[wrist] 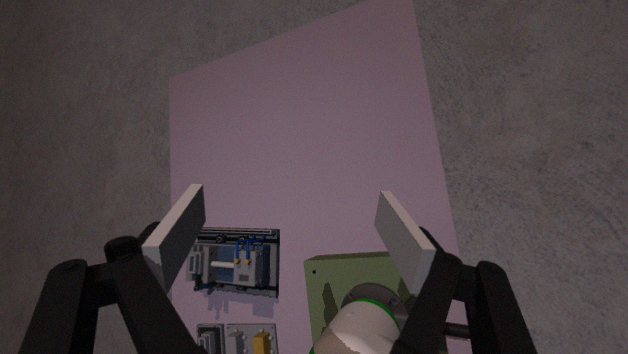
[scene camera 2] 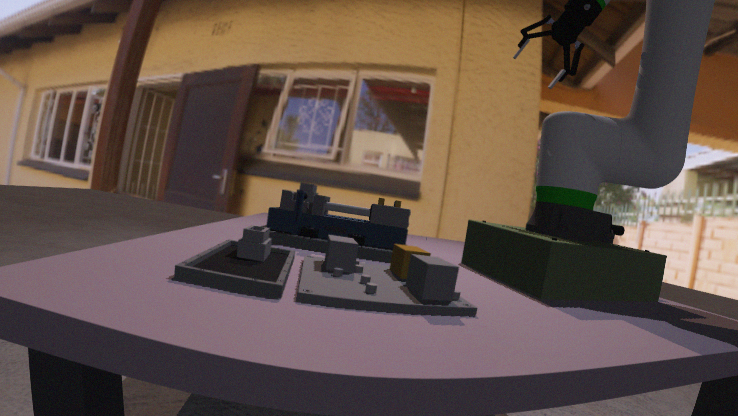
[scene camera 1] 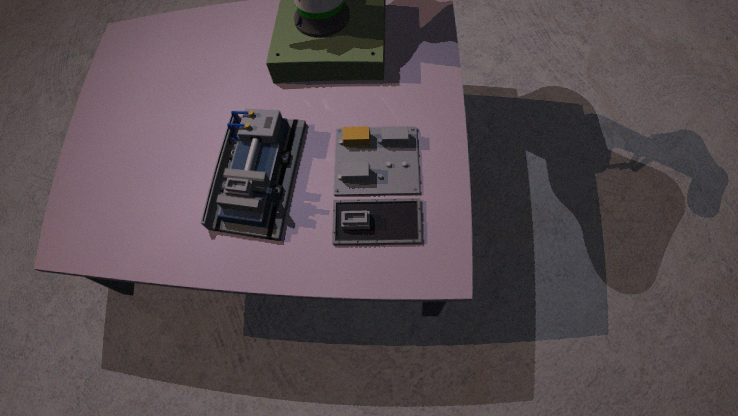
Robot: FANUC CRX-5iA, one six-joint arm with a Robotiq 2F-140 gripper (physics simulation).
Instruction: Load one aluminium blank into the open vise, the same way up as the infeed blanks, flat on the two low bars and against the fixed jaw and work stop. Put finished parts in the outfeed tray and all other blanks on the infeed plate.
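Frame: origin at the arm's base, x right, y up, z back, level; centimetres.
Seen in the pictures: gripper, fingertip midpoint: [wrist: 293, 205] [scene camera 2: 532, 72]; arm's base at its link origin: [wrist: 374, 317] [scene camera 2: 559, 235] [scene camera 1: 322, 17].
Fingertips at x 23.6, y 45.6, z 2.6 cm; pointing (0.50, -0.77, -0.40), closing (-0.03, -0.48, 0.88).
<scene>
Pixels of each thing's middle, then the offset from my fingertips to it. "spot": a spot on its surface instead.
- vise at the middle of its body: [scene camera 2: 338, 222] [scene camera 1: 251, 167] [wrist: 227, 261] dx -15.1, dy -49.7, dz -46.7 cm
- grey part with a rectangular pocket, body centre: [scene camera 2: 307, 193] [scene camera 1: 238, 187] [wrist: 196, 262] dx -15.2, dy -45.0, dz -53.7 cm
- infeed plate at the middle of its body: [scene camera 2: 374, 281] [scene camera 1: 376, 159] dx -42.9, dy -54.3, dz -39.7 cm
- orange block at the middle of its body: [scene camera 2: 409, 261] [scene camera 1: 356, 136] [wrist: 262, 346] dx -37.8, dy -52.1, dz -35.3 cm
- outfeed tray at a spot on its surface: [scene camera 2: 227, 286] spot: dx -54.5, dy -54.4, dz -53.0 cm
My gripper [scene camera 2: 538, 64] [wrist: 293, 205] is open and empty, high above the table. The vise [scene camera 1: 267, 119] [scene camera 2: 335, 226] [wrist: 248, 270] holds a grey part with a rectangular pocket [scene camera 1: 237, 185] between its jaws; the views do not show whether the jaws touch it, and the low bars are hidden. On the infeed plate [scene camera 1: 397, 181] [scene camera 2: 335, 295] stand a grey blank [scene camera 1: 396, 135] [scene camera 2: 431, 279], another grey blank [scene camera 1: 355, 170] [scene camera 2: 341, 253] and an orange block [scene camera 1: 356, 135] [scene camera 2: 408, 260] [wrist: 261, 343]. A stepped, pocketed grey part [scene camera 1: 355, 219] [scene camera 2: 254, 247] sits in the outfeed tray [scene camera 1: 382, 242] [scene camera 2: 227, 286], toward the vise side.
The green robot base [scene camera 1: 326, 71] [scene camera 2: 594, 273] [wrist: 320, 280] stands at the table's back, with the arm [scene camera 2: 666, 77] rising from it. Small pins [scene camera 1: 405, 164] [scene camera 2: 370, 288] stick up from the infeed plate. Blue hoses [scene camera 1: 239, 112] [wrist: 247, 250] stand out from the vise's rear end.
</scene>
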